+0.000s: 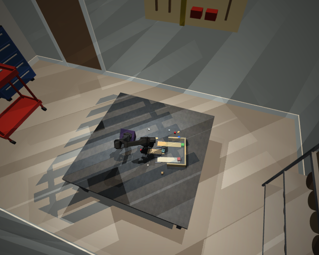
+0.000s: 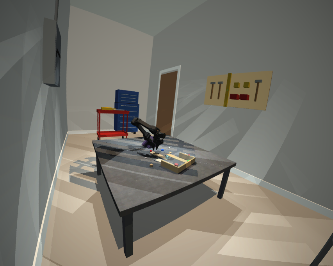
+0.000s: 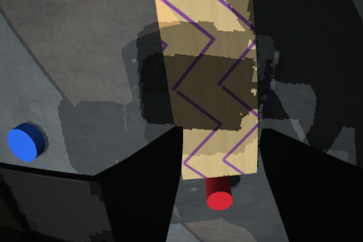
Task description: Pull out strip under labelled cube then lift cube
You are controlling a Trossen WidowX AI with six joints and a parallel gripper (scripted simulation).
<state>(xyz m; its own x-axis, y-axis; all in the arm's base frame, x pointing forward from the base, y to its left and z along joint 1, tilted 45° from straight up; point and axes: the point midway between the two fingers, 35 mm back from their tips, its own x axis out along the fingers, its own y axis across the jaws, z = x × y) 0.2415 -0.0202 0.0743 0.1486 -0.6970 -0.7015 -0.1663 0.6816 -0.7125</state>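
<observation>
Now: gripper tip 17 cm short of the labelled cube, 6 cm to the right of it and 2 cm above it. Round my gripper tip: orange block 25 cm ahead, 17 cm to the right, 4 cm below.
</observation>
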